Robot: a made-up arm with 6 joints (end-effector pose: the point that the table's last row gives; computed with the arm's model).
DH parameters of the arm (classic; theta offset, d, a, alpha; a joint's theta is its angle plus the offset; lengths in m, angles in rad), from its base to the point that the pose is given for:
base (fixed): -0.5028 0 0.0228 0
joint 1: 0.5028 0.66 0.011 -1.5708
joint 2: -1.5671 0 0.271 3.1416
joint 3: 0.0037 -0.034 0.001 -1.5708
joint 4: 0 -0.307 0.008 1.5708
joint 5: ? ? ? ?
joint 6: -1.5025 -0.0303 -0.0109 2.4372
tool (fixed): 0.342 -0.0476 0 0
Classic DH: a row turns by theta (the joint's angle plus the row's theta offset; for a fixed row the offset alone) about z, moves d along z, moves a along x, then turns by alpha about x.
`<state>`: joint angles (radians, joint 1 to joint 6).
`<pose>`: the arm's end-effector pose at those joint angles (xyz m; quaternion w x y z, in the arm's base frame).
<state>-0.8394 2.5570 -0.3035 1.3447 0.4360 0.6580</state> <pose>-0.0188 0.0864 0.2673 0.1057 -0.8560 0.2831 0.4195</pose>
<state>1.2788 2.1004 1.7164 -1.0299 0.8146 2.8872</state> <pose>0.1769 0.4690 0.2994 0.0117 0.5669 -0.0302 0.8231</pose>
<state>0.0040 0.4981 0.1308 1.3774 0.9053 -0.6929</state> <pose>0.4648 0.0248 0.9152 0.3235 -0.8360 0.3295 -0.2965</pose>
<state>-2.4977 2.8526 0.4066 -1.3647 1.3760 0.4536</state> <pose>0.1726 0.0918 0.2830 0.4475 -0.6694 -0.4523 -0.3835</pose>
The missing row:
joint 5: 0 0.113 0.002 -1.5708
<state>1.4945 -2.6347 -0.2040 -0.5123 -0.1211 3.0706</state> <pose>0.0613 -0.3117 0.6761 0.3462 0.1668 0.6176 -0.6862</pose>
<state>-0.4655 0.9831 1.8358 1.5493 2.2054 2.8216</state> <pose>0.3737 -0.1295 1.1390 0.1067 -0.7758 0.4513 0.4279</pose>
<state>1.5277 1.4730 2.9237 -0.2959 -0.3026 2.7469</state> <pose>0.1045 0.3519 0.9694 0.4139 -0.0968 0.1480 -0.8930</pose>
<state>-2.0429 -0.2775 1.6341 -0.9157 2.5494 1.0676</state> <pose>0.0548 0.0910 1.2331 0.3553 0.4932 -0.6866 -0.3988</pose>
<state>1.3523 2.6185 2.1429 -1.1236 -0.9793 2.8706</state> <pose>0.1075 0.3222 0.2024 0.3273 -0.6840 -0.5965 -0.2630</pose>
